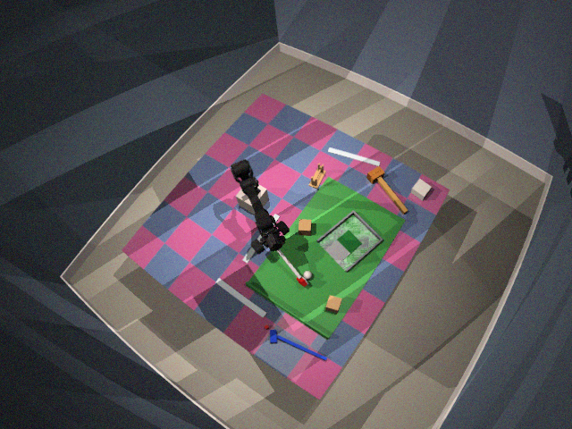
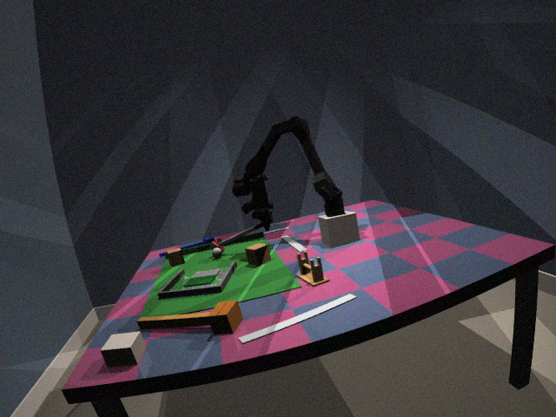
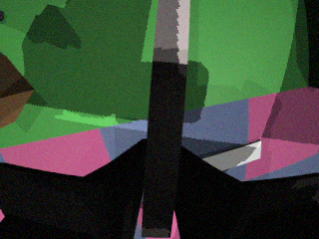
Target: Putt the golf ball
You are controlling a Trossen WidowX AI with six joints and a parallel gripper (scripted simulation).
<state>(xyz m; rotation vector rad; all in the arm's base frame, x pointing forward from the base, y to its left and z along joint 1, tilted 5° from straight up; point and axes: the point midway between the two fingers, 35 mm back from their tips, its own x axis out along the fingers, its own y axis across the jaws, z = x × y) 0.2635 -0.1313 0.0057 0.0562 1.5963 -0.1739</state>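
The red putter is 120 mm ahead of my gripper tip and 10 mm to the right of it. From my gripper tip the other things lie so: white golf ball (220 mm ahead, 50 mm below, 10 mm to the left); then wooden stand (450 mm to the left, 110 mm behind, 40 mm below); then green mat (220 mm ahead, 170 mm to the left, 70 mm below).
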